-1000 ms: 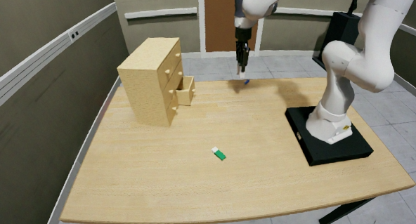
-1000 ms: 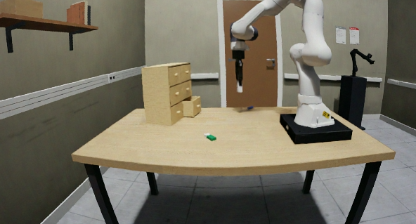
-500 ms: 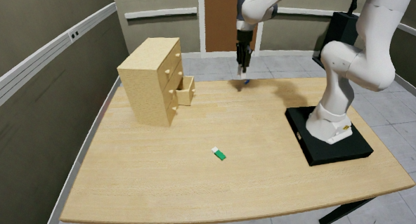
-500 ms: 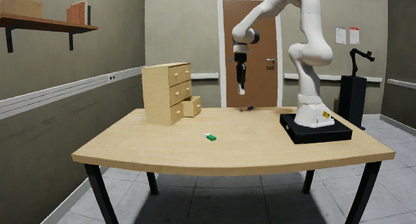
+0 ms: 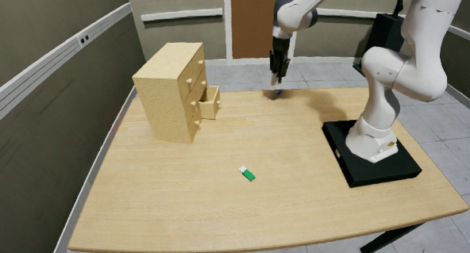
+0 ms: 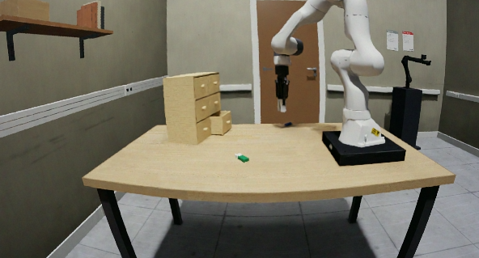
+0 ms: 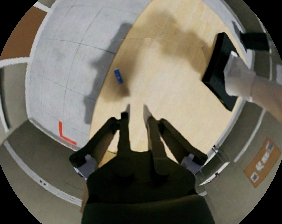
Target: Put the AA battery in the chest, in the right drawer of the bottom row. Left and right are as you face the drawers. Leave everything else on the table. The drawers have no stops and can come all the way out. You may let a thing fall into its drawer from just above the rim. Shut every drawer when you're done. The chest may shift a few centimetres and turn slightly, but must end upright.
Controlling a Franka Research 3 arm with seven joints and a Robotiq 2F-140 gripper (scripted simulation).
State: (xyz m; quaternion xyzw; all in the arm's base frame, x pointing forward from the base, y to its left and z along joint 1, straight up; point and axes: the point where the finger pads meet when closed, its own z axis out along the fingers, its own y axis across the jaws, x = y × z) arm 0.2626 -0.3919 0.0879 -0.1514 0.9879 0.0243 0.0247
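Now: hand 120 mm above the AA battery, 70 mm to the left of it and 50 mm past it. Also, from my hand: green object (400 mm to the left, 230 mm ahead, 130 mm below).
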